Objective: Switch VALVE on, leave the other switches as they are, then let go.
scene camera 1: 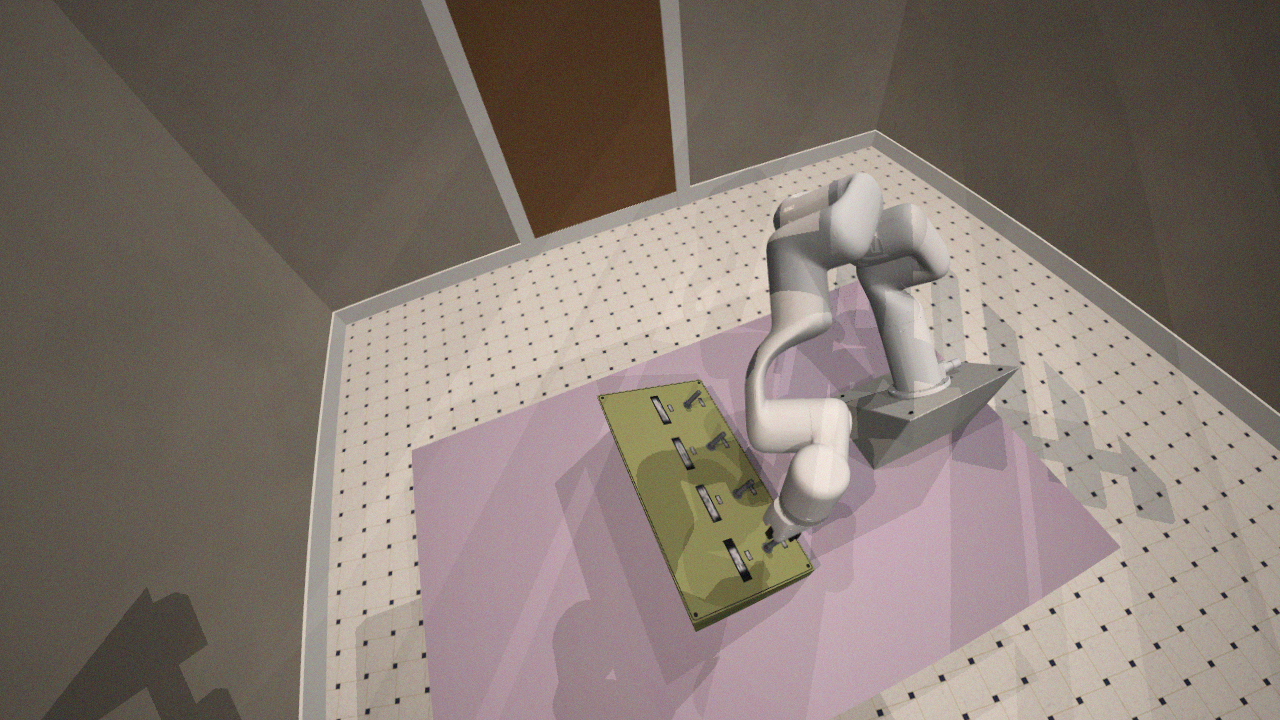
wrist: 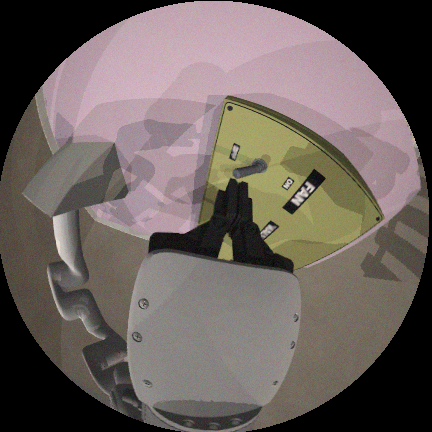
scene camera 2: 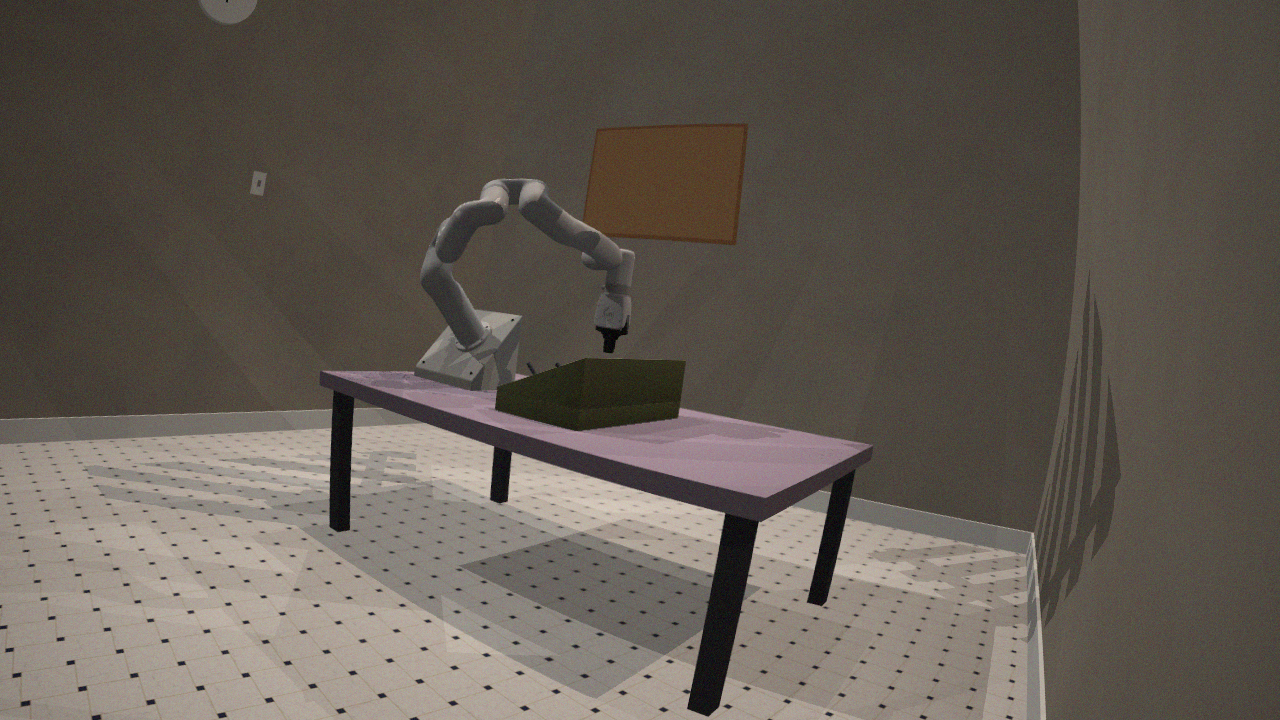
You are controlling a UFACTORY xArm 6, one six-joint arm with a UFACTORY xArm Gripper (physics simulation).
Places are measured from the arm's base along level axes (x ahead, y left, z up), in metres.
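Pixels of known places: gripper, fingertip midpoint: (wrist: 233, 190) (scene camera 2: 608, 352); arm's base, origin of the base link: (scene camera 1: 919, 387) (wrist: 65, 195) (scene camera 2: 473, 337).
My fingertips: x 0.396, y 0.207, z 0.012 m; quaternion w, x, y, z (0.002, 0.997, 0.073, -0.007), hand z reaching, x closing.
For each thing: its top centre in the pictures, then the offset to it from my fingertips. "spot": a spot on its surface instead. Level surfaces: height alone.
- VALVE lever, middle of its top: (scene camera 1: 745, 483) dx +0.037, dy -0.121, dz -0.030 m
- FAN lever, middle of its top: (wrist: 248, 179) (scene camera 1: 777, 538) dx +0.018, dy -0.002, dz -0.030 m
- label, surface spot: (wrist: 288, 183) spot: dx +0.078, dy +0.008, dz -0.050 m
- FEED lever, middle of its top: (scene camera 1: 717, 435) dx +0.056, dy -0.239, dz -0.030 m
- LAMP lever, middle of its top: (scene camera 1: 693, 393) dx +0.075, dy -0.358, dz -0.030 m
- pink table, its level: dz -0.158 m
A green switch panel (scene camera 1: 648, 474) (scene camera 2: 631, 394) (wrist: 330, 230) lies on the table with four levers. The VALVE lever (scene camera 1: 745, 488) is second from the near end in scene camera 1; its setting is too small to tell there, and the lever does not show in the wrist view. The FAN lever (scene camera 1: 770, 545) (wrist: 248, 169) is at the near end, its rod leaning away from its ON label (wrist: 288, 183). My gripper (scene camera 2: 608, 350) (wrist: 233, 190) is shut with nothing between the fingers. It is above the panel; in the wrist view its tips appear just below the FAN lever. Whether they touch it is unclear.
The FEED lever (scene camera 1: 717, 440) and LAMP lever (scene camera 1: 692, 400) are farther along the panel. The arm's grey wedge base (scene camera 1: 939, 411) (scene camera 2: 447, 358) (wrist: 75, 172) stands on the pink table (scene camera 1: 501, 537) (scene camera 2: 716, 465) (wrist: 200, 35) beside the panel.
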